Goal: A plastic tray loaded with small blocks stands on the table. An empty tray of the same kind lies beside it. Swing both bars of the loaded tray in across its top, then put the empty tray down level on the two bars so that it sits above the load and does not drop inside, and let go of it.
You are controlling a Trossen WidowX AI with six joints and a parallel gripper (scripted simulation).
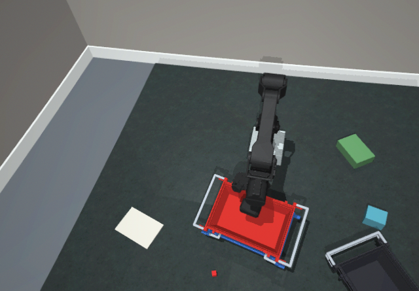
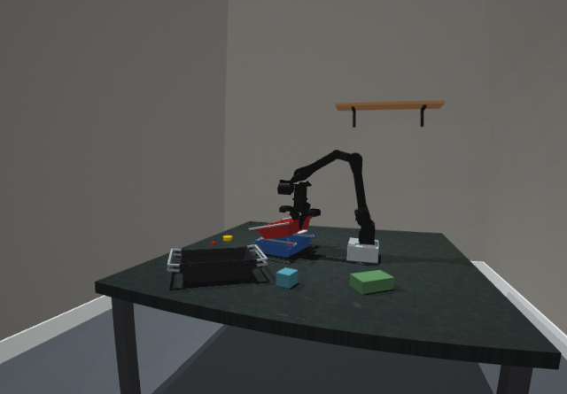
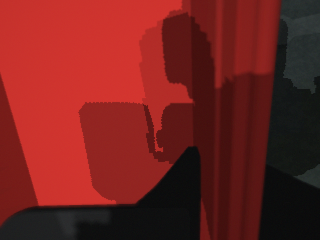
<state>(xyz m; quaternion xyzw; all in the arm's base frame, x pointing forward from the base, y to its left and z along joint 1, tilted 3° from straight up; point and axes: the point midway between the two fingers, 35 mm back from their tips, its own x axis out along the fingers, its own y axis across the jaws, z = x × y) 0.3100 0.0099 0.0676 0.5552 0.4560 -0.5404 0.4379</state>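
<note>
Now: the red tray 7 cm ahead of my gripper tip, 2 cm to the right of it and 2 cm above it. Round my gripper tip: small red cube: 23 cm ahead, 11 cm to the right, 10 cm below; white flat plate: 13 cm ahead, 42 cm to the right, 11 cm below; teal cube: 6 cm behind, 39 cm to the left, 9 cm below.
</note>
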